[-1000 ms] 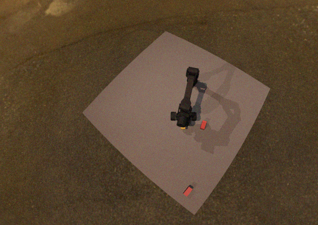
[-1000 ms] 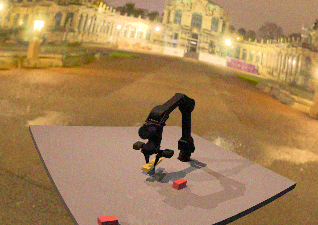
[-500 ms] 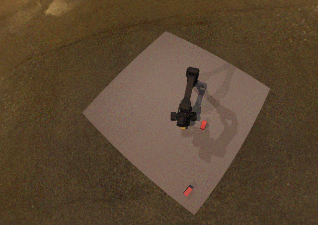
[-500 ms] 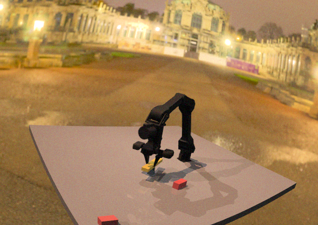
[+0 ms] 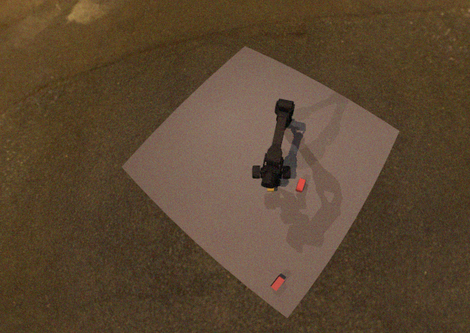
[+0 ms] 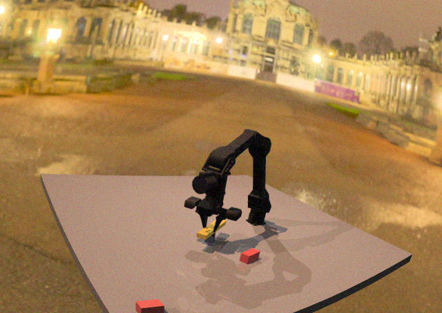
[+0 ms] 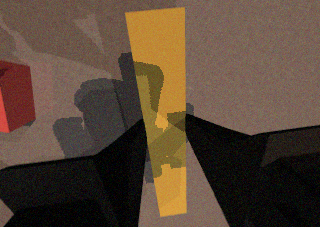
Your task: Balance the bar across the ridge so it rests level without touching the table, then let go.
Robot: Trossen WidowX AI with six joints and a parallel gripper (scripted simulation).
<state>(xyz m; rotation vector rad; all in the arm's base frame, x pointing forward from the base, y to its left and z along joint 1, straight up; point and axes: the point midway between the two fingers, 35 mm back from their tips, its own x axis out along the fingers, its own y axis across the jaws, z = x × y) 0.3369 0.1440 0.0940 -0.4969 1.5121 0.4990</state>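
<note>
The long yellow bar lies 2 cm behind my gripper tip and 2 cm to the right of it.
</note>
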